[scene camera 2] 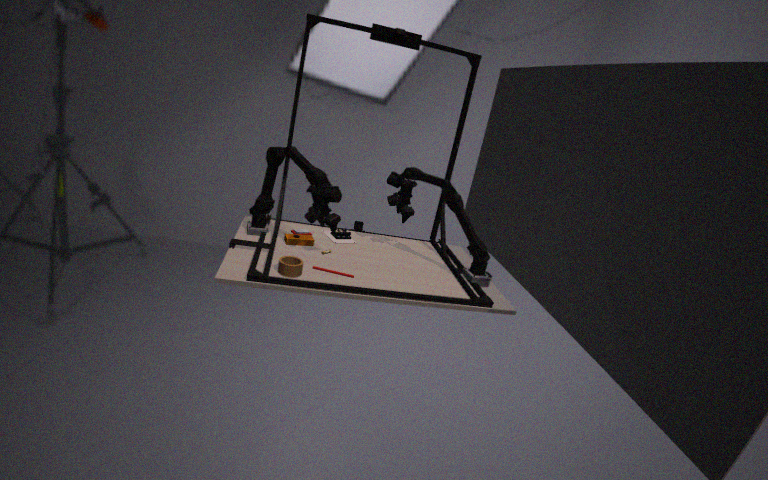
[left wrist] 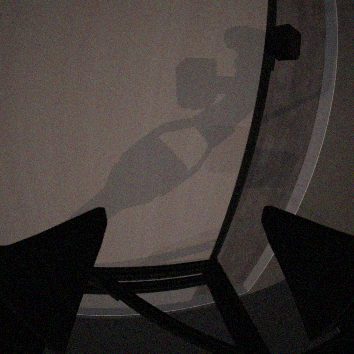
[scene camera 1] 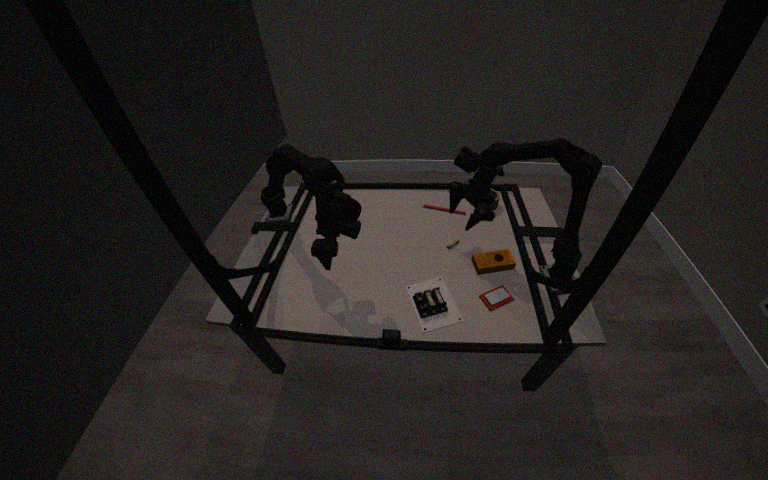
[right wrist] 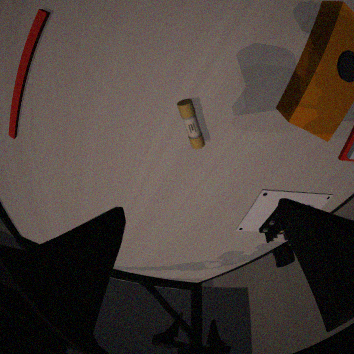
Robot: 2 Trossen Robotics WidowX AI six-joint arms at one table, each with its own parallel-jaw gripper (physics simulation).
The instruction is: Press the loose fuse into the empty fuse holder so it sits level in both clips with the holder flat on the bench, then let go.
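Frame: origin at the left arm's base, x right, y ahead, z up, level; centimetres.
Seen in the pictures: left gripper, fingertip midpoint: [scene camera 2: 400, 218] [left wrist: 186, 215] [scene camera 1: 330, 260] [right wrist: 197, 316]; right gripper, fingertip midpoint: [scene camera 2: 328, 230] [scene camera 1: 458, 221] [right wrist: 203, 211]; left arm's base at its link origin: [scene camera 2: 477, 272] [scene camera 1: 278, 212]; right arm's base at its link origin: [scene camera 2: 258, 225] [scene camera 1: 560, 275].
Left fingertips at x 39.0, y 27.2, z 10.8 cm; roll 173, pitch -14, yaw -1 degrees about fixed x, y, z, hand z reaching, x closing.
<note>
Offsets run from my left fingertips to a thing's top centre.
The loose fuse @[dx -16.5, dy +39.5, dz -14.1 cm] [scene camera 1: 453, 244] [scene camera 2: 326, 251] [right wrist: 191, 124], with brass-coloured caps and a pale printed middle, lies flat on the table. The black fuse holder block @[dx +6.7, dy +28.5, dz -12.0 cm] [scene camera 1: 431, 310] [scene camera 2: 340, 234] sits on a white plate [scene camera 1: 451, 318] [right wrist: 252, 215]. Two pale fuses show in it in scene camera 1, with a dark bay left of them. My right gripper [scene camera 1: 459, 219] [right wrist: 203, 211] is open and empty above the table, near the fuse. Its right-hand finger partly hides the plate in the right wrist view. My left gripper [left wrist: 186, 215] is open and empty, raised over the table's left part, far from the fuse.
An orange box @[dx -5.9, dy +50.9, dz -12.2 cm] [scene camera 1: 487, 263] [scene camera 2: 299, 240] [right wrist: 317, 87] and a red-rimmed flat item @[dx +7.5, dy +48.0, dz -14.2 cm] [scene camera 1: 496, 297] lie right of the plate in scene camera 1. A red stick @[dx -36.6, dy +40.4, dz -15.0 cm] [scene camera 1: 444, 210] [scene camera 2: 333, 272] [right wrist: 23, 77] lies behind the fuse. A tan ring @[dx -38.4, dy +58.6, dz -10.6 cm] [scene camera 2: 290, 270] stands near a table corner. A dark frame surrounds the work area.
</note>
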